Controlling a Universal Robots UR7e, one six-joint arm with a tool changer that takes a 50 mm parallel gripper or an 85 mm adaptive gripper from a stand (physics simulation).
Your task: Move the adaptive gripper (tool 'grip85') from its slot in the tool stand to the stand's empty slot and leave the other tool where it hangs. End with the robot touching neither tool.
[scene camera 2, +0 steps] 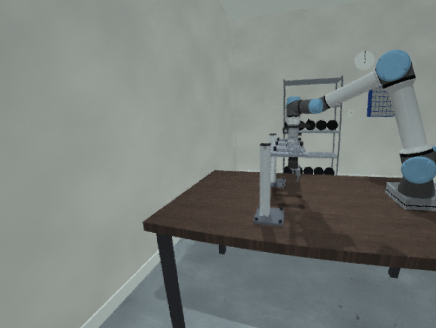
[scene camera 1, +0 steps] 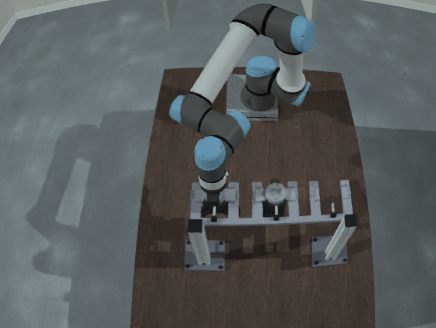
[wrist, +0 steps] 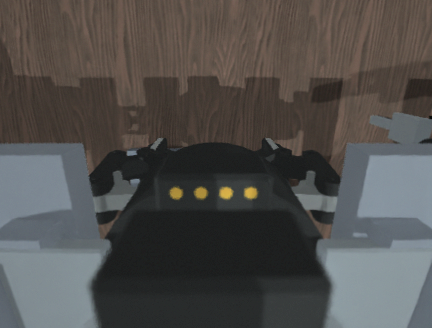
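Observation:
What I see here is an adaptive gripper [wrist: 367, 278].

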